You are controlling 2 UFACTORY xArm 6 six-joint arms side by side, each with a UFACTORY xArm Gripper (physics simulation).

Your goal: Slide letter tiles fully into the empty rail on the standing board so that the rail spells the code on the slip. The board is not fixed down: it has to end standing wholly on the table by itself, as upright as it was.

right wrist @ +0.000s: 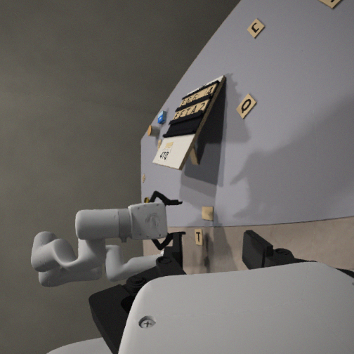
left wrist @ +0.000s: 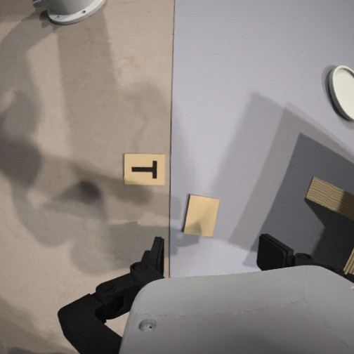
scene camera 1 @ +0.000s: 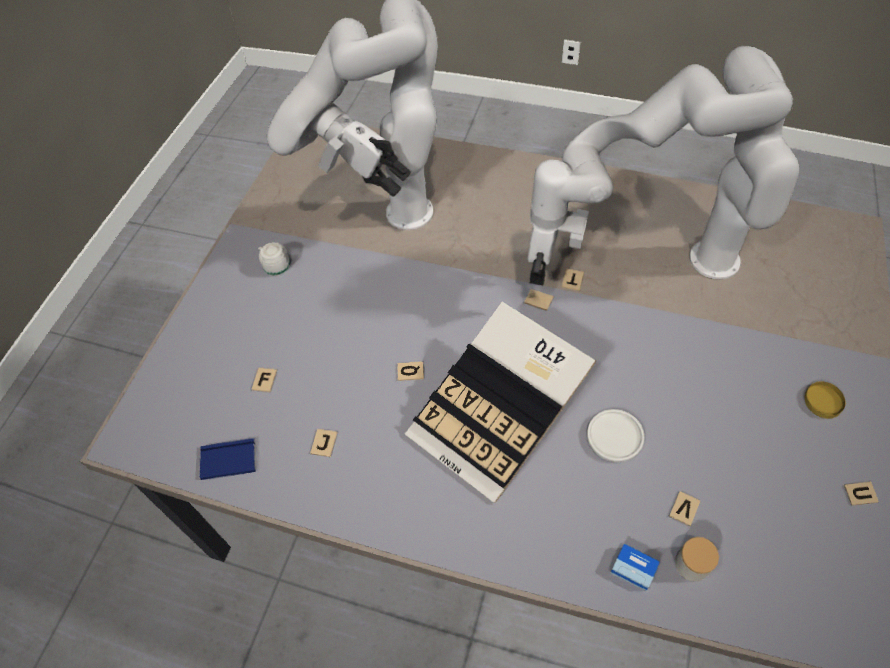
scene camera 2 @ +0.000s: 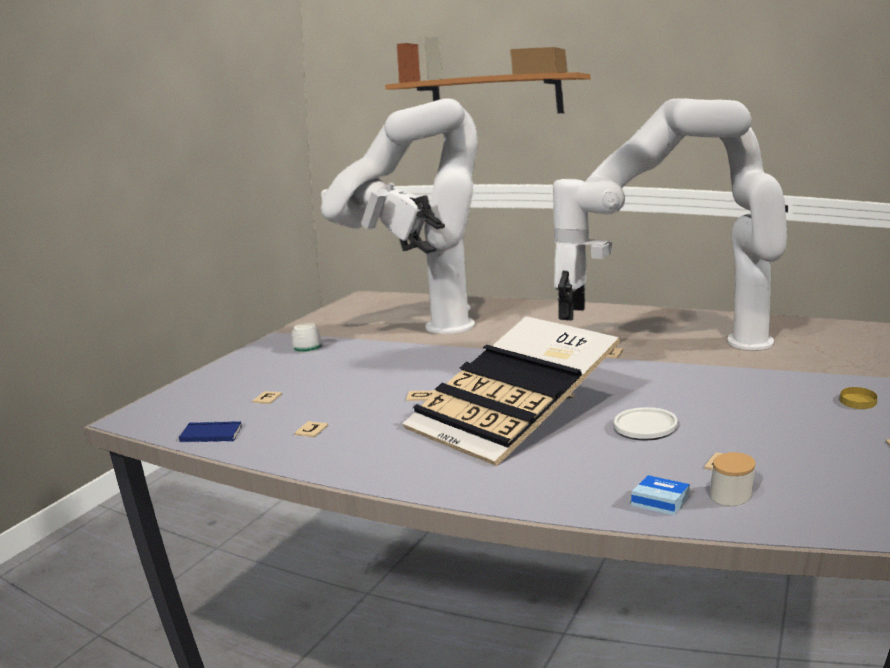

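Seen in the pictures: left gripper, fingertip midpoint: (scene camera 1: 540,268) (scene camera 2: 572,314); right gripper, fingertip midpoint: (scene camera 1: 402,184) (scene camera 2: 436,239); left arm's base, origin of the base link: (scene camera 1: 714,260) (scene camera 2: 750,342); right arm's base, origin of the base link: (scene camera 1: 409,213) (scene camera 2: 450,327).
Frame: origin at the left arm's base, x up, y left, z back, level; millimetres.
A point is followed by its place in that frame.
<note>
The board (scene camera 1: 503,323) @(x 124, y -444, z -415 mm) (scene camera 2: 521,330) @(x 123, y -452, z -416 mm) stands tilted, reading upside down in the scene views. Its slip (scene camera 1: 549,350) @(x 127, y -335, z -459 mm) shows 4TQ; the top black rail (scene camera 1: 511,385) @(x 91, y -394, z -540 mm) (scene camera 2: 519,370) @(x 88, y -409, z -545 mm) is empty, above rows FETA2 and EGG, blank, 4. A T tile (scene camera 1: 572,279) @(x 4, y -333, z -159 mm) (left wrist: 144,169) (right wrist: 198,237) and a plain-faced tile (scene camera 1: 538,299) @(x 6, y -399, z -242 mm) (left wrist: 201,212) (right wrist: 207,213) lie behind the board. The Q tile (scene camera 1: 410,371) @(x 6, y -631, z -515 mm) (right wrist: 246,105) lies left of it. My left gripper (scene camera 1: 537,273) @(x 107, y -403, z -232 mm) (left wrist: 212,252) is open, pointing down above the plain-faced tile. My right gripper (scene camera 1: 399,181) @(x 260, y -733, z -201 mm) (scene camera 2: 435,237) @(x 260, y -733, z -201 mm) is open, raised at back left.
Tiles F (scene camera 1: 263,379) @(x 6, y -947, z -625 mm), J (scene camera 1: 323,442) @(x 6, y -753, z -733 mm), V (scene camera 1: 685,507) @(x 6, y -1, z -673 mm) and U (scene camera 1: 861,493) @(x 6, y 348, z -552 mm) lie around. A blue case (scene camera 1: 227,458) @(x 12, y -935, z -829 mm), white jar (scene camera 1: 273,258) @(x 59, y -1048, z -325 mm), white dish (scene camera 1: 616,435) @(x 10, y -162, z -553 mm), amber dish (scene camera 1: 824,399) @(x 2, y 271, z -343 mm), blue box (scene camera 1: 635,566) @(x 27, y -82, z -823 mm) and orange-lidded jar (scene camera 1: 698,557) @(x 60, y 24, z -788 mm) stand on the table.
</note>
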